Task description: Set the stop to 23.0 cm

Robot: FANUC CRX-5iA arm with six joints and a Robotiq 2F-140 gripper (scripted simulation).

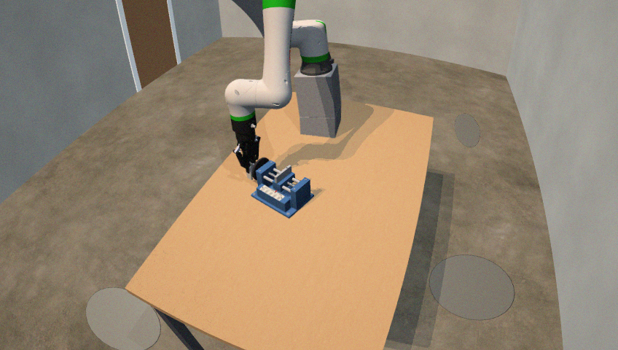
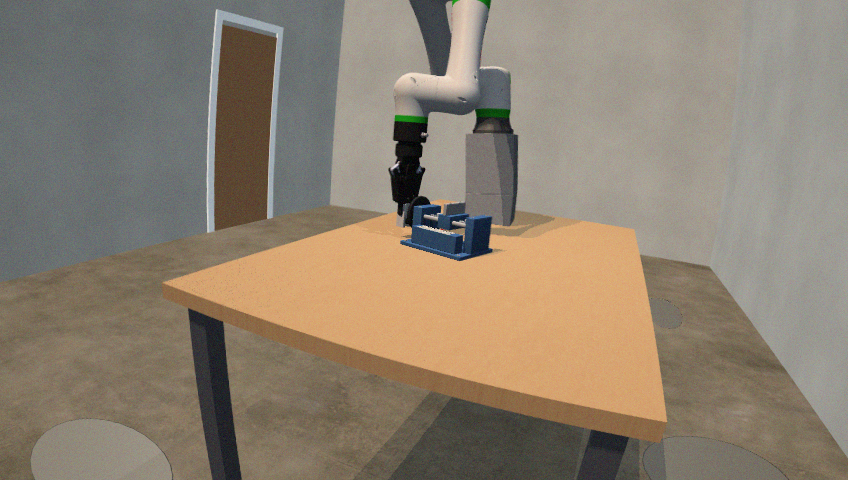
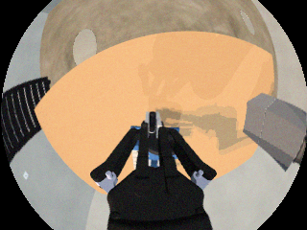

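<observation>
Right now the black handwheel is 20 mm to the left of my hand and 10 mm below it. Also, from my hand: grey stop plate: 40 mm ahead, 150 mm to the left, 20 mm above.
</observation>
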